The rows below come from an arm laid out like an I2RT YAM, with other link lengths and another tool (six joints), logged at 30 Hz.
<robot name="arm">
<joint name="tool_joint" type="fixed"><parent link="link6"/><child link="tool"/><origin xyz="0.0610 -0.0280 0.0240" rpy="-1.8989 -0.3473 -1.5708"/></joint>
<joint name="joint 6" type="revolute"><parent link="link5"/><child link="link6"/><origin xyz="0.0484 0.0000 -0.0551" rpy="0.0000 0.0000 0.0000"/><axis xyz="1 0 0"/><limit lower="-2.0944" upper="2.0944"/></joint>
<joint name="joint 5" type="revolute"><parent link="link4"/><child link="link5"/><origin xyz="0.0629 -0.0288 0.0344" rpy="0.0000 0.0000 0.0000"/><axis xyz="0 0 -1"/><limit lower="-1.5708" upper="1.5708"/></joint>
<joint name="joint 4" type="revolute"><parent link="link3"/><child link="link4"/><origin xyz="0.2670 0.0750 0.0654" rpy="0.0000 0.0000 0.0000"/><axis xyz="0 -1 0"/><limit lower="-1.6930" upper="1.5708"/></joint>
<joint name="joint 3" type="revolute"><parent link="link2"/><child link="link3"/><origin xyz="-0.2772 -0.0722 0.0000" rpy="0.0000 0.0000 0.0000"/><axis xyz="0 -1 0"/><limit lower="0.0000" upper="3.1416"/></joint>
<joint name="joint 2" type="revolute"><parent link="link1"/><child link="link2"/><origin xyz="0.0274 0.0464 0.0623" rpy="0.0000 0.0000 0.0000"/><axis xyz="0 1 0"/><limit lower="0.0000" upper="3.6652"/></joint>
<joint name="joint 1" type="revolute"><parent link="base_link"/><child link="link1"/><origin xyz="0.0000 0.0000 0.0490" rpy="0.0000 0.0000 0.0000"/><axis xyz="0 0 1"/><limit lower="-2.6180" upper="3.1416"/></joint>
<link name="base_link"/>
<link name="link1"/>
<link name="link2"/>
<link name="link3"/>
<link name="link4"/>
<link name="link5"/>
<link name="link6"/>
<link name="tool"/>
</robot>
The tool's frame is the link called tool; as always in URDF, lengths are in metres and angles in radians.
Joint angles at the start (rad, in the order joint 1, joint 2, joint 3, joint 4, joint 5, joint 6):
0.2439, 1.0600, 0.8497, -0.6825, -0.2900, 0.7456
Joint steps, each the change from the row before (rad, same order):
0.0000, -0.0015, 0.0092, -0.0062, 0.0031, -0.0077
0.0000, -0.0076, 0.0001, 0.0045, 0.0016, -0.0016
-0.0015, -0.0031, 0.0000, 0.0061, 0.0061, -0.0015
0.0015, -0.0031, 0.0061, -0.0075, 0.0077, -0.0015
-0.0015, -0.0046, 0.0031, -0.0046, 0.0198, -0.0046
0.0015, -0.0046, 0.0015, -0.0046, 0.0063, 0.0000
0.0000, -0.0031, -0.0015, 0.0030, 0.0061, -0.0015
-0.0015, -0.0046, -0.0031, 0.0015, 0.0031, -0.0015
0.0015, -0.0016, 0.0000, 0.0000, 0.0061, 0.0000
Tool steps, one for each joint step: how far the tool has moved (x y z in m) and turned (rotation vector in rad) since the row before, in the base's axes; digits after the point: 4 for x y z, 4 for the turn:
0.0005, -0.0003, 0.0034, -0.0052, -0.0082, 0.0038
0.0000, -0.0002, 0.0023, 0.0009, -0.0128, 0.0002
0.0009, -0.0009, 0.0014, -0.0031, -0.0107, -0.0043
-0.0005, -0.0006, 0.0023, -0.0061, -0.0037, -0.0024
-0.0001, -0.0028, 0.0020, -0.0164, -0.0085, -0.0110
-0.0009, -0.0006, 0.0012, -0.0043, -0.0026, -0.0026
0.0001, -0.0007, 0.0005, -0.0042, -0.0062, -0.0029
-0.0004, -0.0009, 0.0001, -0.0024, -0.0040, -0.0024
-0.0002, -0.0004, 0.0004, -0.0041, -0.0027, -0.0025

